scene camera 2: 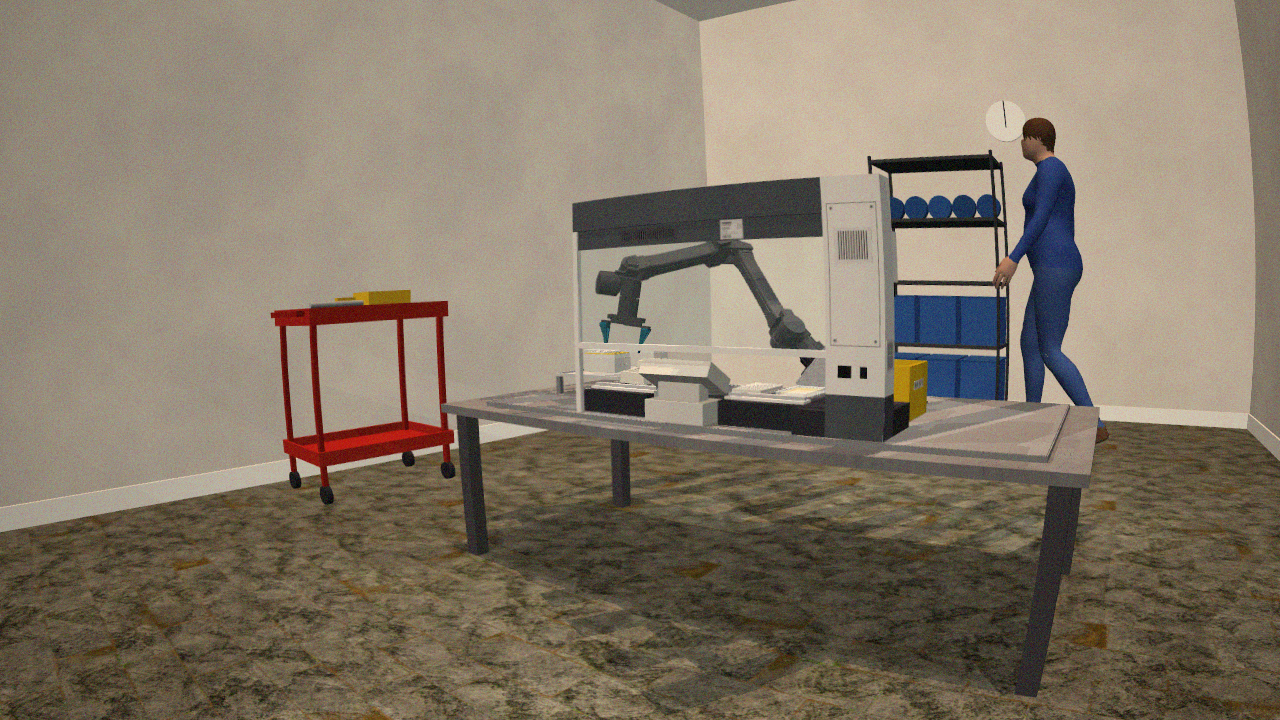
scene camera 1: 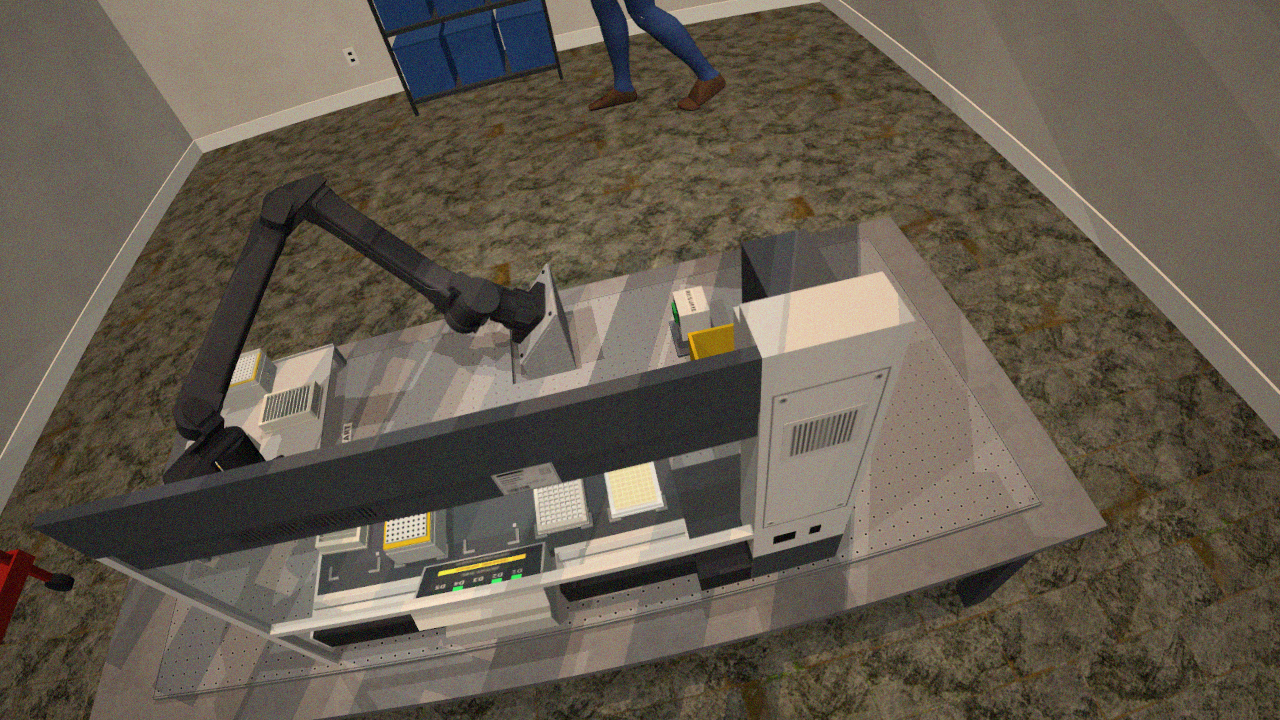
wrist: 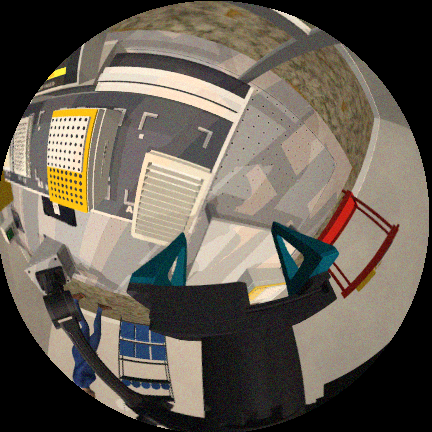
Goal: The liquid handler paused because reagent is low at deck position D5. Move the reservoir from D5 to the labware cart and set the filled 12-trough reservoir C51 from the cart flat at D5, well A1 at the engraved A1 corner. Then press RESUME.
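Places are measured from the arm's base along level axes (x left, y ahead, z down), in metres.
Where they show: gripper, between the fingertips: [scene camera 2: 622,350] [wrist: 229,231]; arm's base, origin of its link: [scene camera 2: 820,362] [scene camera 1: 531,314] [wrist: 50,276].
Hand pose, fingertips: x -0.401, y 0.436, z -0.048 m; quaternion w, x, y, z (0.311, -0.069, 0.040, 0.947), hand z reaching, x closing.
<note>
Each offset is from my fingertips to the top centre of the thing. "pt": to the spot under its first point.
A pale reservoir with long troughs @(dx +0.065, dy -0.031, dz +0.051 m) [scene camera 1: 340,539] [wrist: 170,200] sits at D5. In the wrist view it is toward the A-marked edge, with two corner brackets bare beyond it. The low white labware cart @(dx -0.195, dy -0.234, dz +0.081 m) [scene camera 1: 308,362] [wrist: 225,240] stands beside the deck. On it, in scene camera 1, are a troughed reservoir @(dx -0.137, dy -0.299, dz +0.056 m) [scene camera 1: 289,404], whose C51 label is not readable, and a yellow-rimmed tip rack @(dx -0.288, dy -0.383, dz +0.017 m) [scene camera 1: 247,368]. My gripper [scene camera 2: 624,338] [wrist: 229,231] is open and empty, pointing down above the cart. The frame hides its fingers in scene camera 1. RESUME is not readable.
A yellow-rimmed tip rack [scene camera 1: 408,531] [wrist: 70,155] stands beside D5. The handler's dark top beam @(pt dx +0.488, dy +0.154, dz -0.411 m) [scene camera 1: 447,429] [scene camera 2: 698,214] and tall white housing [scene camera 1: 823,402] [scene camera 2: 854,286] border the deck. A tilted screen [scene camera 1: 483,573] stands at its edge. A red trolley [scene camera 2: 358,313] stands apart.
</note>
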